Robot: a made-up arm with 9 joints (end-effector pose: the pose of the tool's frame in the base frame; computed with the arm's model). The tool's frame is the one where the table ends.
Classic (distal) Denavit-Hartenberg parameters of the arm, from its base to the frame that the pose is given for. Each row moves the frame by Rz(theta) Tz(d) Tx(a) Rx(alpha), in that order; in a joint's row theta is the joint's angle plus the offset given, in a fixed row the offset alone. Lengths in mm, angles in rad.
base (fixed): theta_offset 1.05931, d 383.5, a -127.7, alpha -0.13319
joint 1: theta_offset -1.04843, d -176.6, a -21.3, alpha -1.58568
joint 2: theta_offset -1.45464, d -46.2, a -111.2, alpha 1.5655
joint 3: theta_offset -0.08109, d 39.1, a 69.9, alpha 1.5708
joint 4: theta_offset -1.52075, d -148.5, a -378, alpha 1.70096
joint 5: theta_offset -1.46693, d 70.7, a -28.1, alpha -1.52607
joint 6: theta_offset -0.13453, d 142.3, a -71, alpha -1.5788
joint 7: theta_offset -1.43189, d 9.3, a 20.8, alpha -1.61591
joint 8: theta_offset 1.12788, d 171, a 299.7, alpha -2.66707
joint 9: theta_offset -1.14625, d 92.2, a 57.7, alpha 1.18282
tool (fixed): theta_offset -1.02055, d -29.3, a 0, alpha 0
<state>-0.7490 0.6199 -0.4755 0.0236 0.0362 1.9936 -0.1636 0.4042 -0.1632</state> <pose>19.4 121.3 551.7 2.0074 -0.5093 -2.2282</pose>
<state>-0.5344 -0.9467 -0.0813 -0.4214 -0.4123 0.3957 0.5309 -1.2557 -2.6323</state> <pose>-43.6 212.1 98.4 -0.3944 -0.3765 3.1293</pose>
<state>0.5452 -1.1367 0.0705 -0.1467 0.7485 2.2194 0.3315 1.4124 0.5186</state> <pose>-335.1 55.4 -219.0 -2.5596 0.1712 -2.7619</pose>
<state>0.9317 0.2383 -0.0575 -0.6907 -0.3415 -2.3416 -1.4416 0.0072 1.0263</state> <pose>0.2 1.9 432.1 1.8933 0.6599 0.7321</pose>
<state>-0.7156 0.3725 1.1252 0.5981 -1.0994 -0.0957 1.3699 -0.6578 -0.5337</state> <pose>-559.1 -73.7 -273.7 -0.6410 -0.9256 -2.2120</pose>
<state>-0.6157 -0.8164 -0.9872 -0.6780 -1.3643 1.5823 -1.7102 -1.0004 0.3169</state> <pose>-343.8 440.8 -95.5 -1.2438 -0.6455 1.7732</pose>
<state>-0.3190 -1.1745 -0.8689 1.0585 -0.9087 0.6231 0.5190 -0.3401 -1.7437</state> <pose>46.7 357.4 173.5 0.1338 1.2251 -2.2880</pose>
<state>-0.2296 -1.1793 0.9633 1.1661 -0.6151 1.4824 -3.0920 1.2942 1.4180</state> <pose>531.8 -61.4 67.9 -1.0815 -0.4759 0.1911</pose>
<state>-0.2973 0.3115 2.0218 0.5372 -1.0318 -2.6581 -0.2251 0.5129 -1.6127</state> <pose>-395.9 -40.6 61.6 2.3921 0.4154 -0.6870</pose>
